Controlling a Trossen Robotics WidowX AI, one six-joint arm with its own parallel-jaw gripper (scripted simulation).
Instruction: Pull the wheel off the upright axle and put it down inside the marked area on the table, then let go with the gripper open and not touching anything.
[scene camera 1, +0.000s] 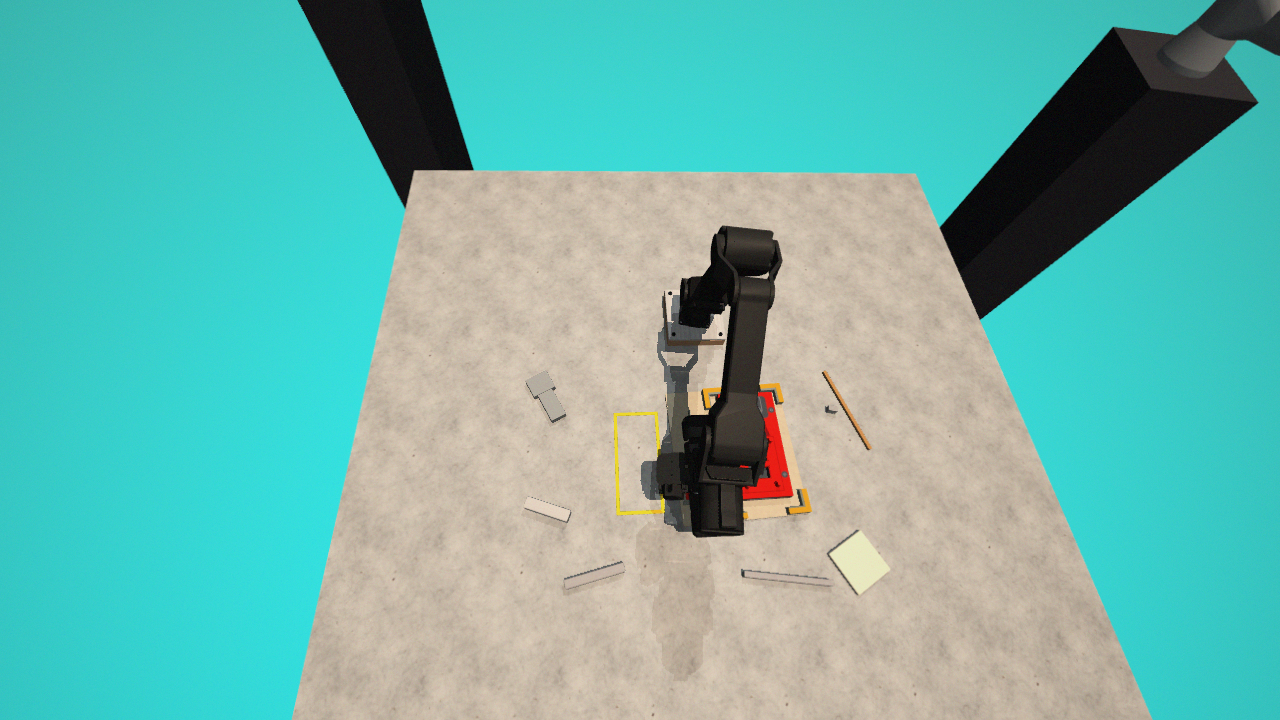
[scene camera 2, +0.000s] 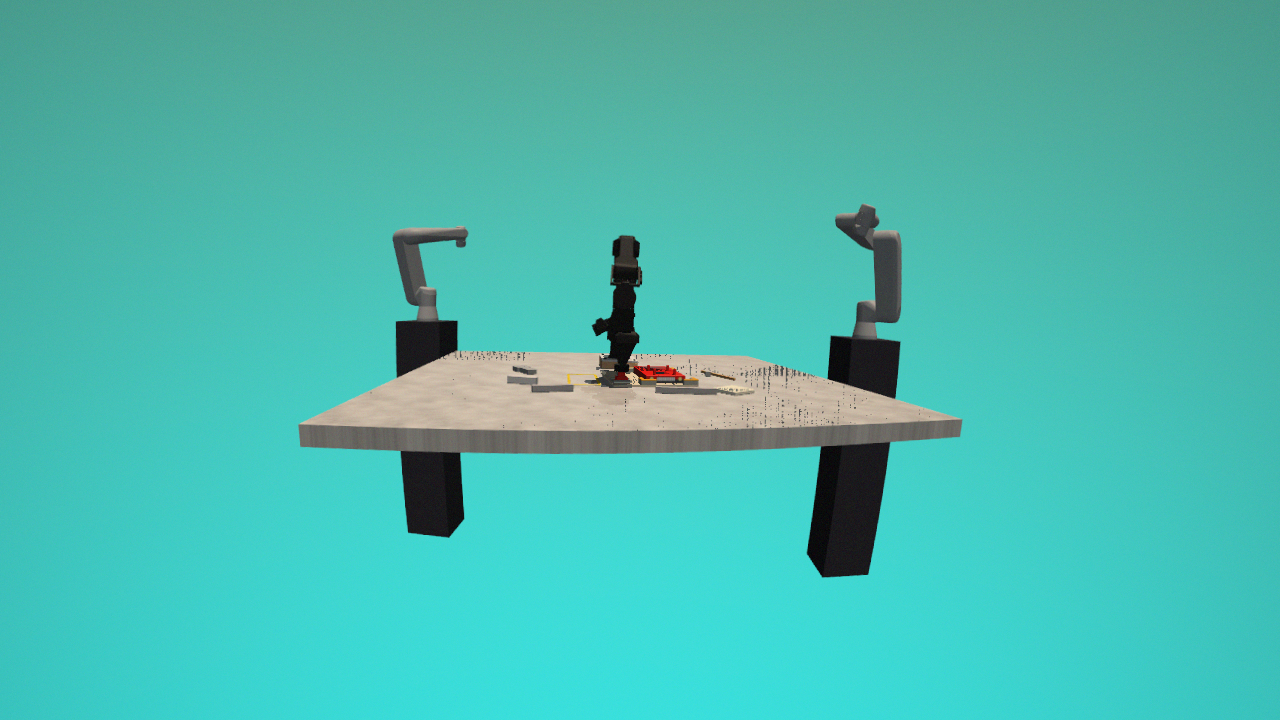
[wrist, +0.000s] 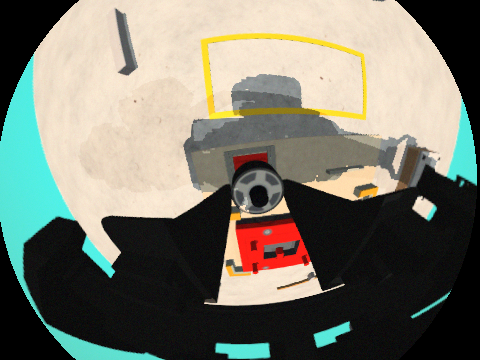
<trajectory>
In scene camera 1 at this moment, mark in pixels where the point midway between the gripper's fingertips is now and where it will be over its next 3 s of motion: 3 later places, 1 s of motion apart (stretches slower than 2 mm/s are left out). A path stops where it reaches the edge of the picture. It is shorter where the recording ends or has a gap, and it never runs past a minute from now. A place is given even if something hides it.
My gripper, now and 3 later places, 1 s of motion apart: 698, 484; 699, 482; 700, 481; 703, 476
</trajectory>
